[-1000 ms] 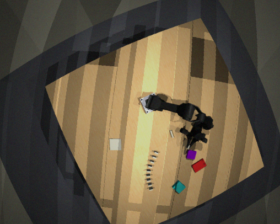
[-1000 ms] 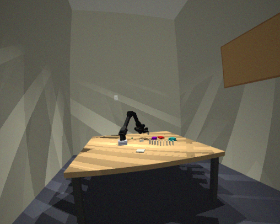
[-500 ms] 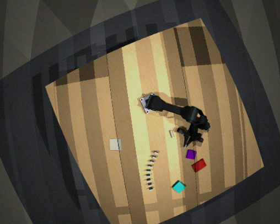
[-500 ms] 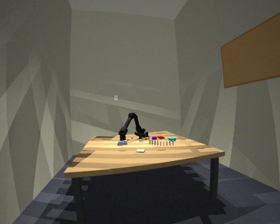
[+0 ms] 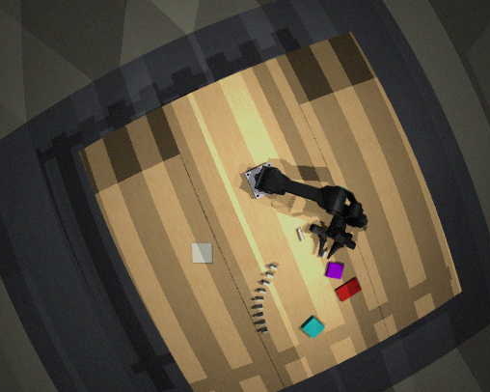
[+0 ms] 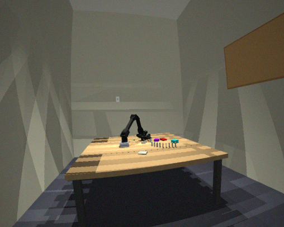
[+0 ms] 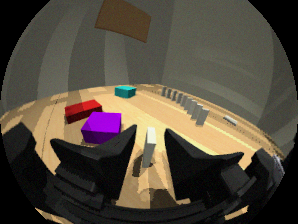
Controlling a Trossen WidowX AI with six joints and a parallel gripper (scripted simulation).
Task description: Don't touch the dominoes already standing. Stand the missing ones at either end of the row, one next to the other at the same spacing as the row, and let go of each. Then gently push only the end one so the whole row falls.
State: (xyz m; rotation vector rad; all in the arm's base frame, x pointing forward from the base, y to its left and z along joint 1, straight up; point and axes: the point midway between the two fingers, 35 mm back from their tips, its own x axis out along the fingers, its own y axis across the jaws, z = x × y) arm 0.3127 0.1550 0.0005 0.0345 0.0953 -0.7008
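Right now my gripper tip is 80 mm short of the purple block, 40 mm to the right of it and 40 mm above it. From my gripper tip the other things lie so: cyan block 280 mm ahead, 110 mm to the right, 30 mm below; then red block 180 mm ahead, 70 mm to the left, 40 mm below; then small green cube 230 mm behind, 160 mm to the left, 40 mm below.
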